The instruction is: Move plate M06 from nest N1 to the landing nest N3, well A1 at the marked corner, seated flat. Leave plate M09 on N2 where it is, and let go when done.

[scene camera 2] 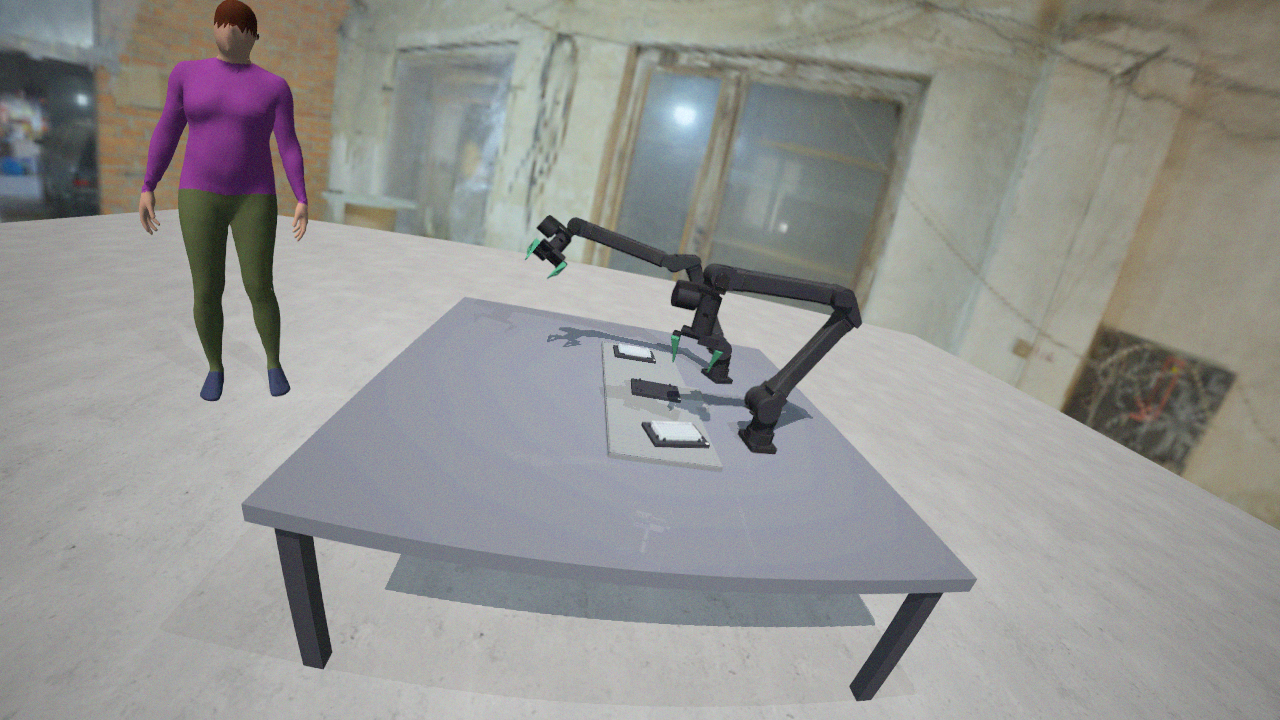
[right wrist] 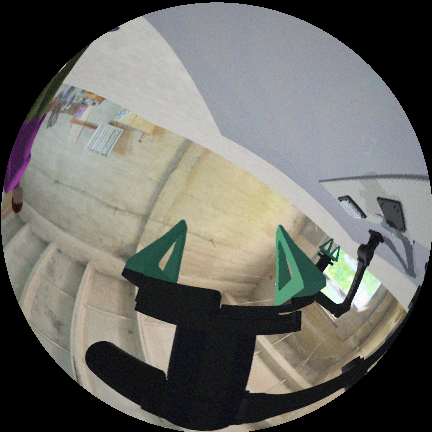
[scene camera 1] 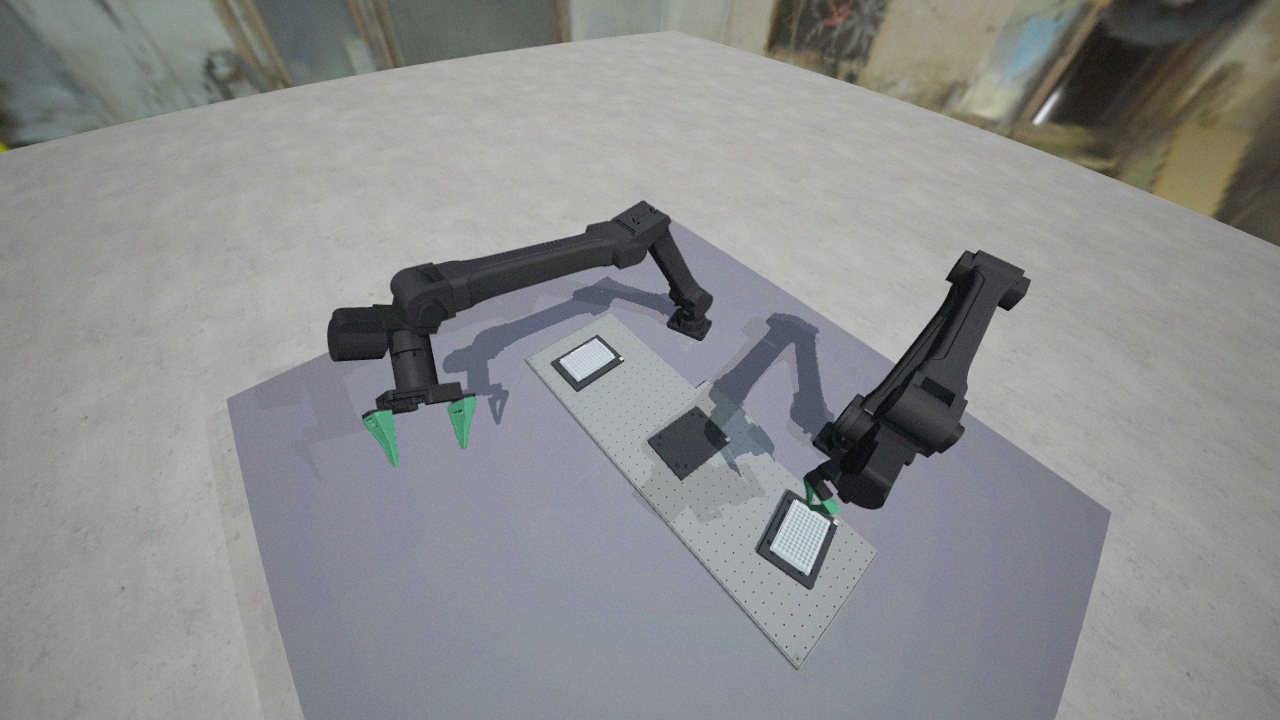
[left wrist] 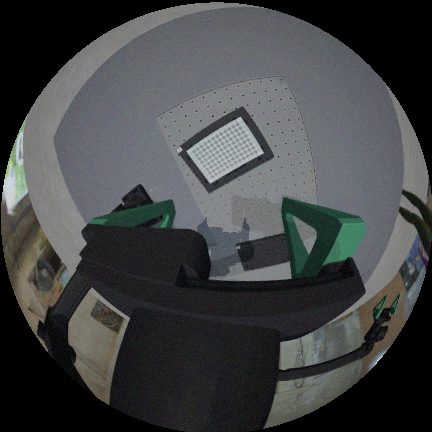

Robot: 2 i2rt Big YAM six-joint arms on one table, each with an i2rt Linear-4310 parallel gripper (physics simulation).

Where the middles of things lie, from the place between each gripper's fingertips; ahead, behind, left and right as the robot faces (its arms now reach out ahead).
Now: the white well plate (scene camera 1: 801, 534) 2 cm to the left of my left hand and 18 cm below it. From my left hand the other things lie so: dark nest (scene camera 1: 808, 581): 2 cm to the left, 19 cm below.
Right now my right hand is 48 cm past the white well plate, 44 cm to the right of it and 30 cm above it. The rest, counted from my right hand: dark nest 48 cm behind, 44 cm to the left, 30 cm below.
